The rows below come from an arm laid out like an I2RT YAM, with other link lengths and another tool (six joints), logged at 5 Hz.
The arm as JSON. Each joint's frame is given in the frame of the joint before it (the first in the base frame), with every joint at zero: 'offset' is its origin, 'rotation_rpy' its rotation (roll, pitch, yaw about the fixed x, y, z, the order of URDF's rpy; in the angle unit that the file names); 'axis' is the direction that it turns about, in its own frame. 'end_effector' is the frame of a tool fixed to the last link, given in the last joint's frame.
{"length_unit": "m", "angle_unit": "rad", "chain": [
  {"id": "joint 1", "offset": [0.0, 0.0, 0.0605], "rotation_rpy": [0.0, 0.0, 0.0], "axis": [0.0, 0.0, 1.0]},
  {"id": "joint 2", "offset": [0.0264, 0.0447, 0.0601], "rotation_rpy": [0.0, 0.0, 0.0], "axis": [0.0, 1.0, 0.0]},
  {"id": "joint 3", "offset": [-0.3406, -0.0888, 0.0], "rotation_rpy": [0.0, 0.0, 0.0], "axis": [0.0, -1.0, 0.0]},
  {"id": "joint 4", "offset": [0.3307, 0.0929, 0.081], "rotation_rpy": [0.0, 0.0, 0.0], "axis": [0.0, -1.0, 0.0]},
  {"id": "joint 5", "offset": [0.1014, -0.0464, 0.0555], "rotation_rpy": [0.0, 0.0, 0.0], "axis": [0.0, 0.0, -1.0]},
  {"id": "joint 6", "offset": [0.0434, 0.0, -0.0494], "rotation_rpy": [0.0, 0.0, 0.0], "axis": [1.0, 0.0, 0.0]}
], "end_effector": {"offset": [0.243, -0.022, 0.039], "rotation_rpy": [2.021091, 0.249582, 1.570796]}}
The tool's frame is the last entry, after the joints.
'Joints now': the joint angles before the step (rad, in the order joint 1, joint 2, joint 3, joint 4, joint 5, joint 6). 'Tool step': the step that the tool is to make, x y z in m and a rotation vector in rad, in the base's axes. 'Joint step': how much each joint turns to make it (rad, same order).
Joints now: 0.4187 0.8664 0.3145 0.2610 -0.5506 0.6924
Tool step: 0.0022 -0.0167 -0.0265 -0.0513 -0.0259 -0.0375
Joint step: -0.0122 -0.0103 -0.0612 0.0264 0.0413 -0.0547
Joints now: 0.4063 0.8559 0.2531 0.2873 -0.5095 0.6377
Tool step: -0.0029 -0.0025 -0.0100 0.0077 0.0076 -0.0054
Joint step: -0.0019 0.0003 -0.0322 0.0345 0.0002 0.0122
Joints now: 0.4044 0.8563 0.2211 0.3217 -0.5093 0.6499
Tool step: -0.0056 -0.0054 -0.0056 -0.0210 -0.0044 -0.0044
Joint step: -0.0008 -0.0416 -0.0144 -0.0418 0.0100 -0.0215
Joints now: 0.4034 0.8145 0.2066 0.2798 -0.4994 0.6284
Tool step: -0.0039 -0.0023 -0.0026 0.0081 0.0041 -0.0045
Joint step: -0.0001 -0.0231 -0.0180 -0.0003 0.0012 0.0114
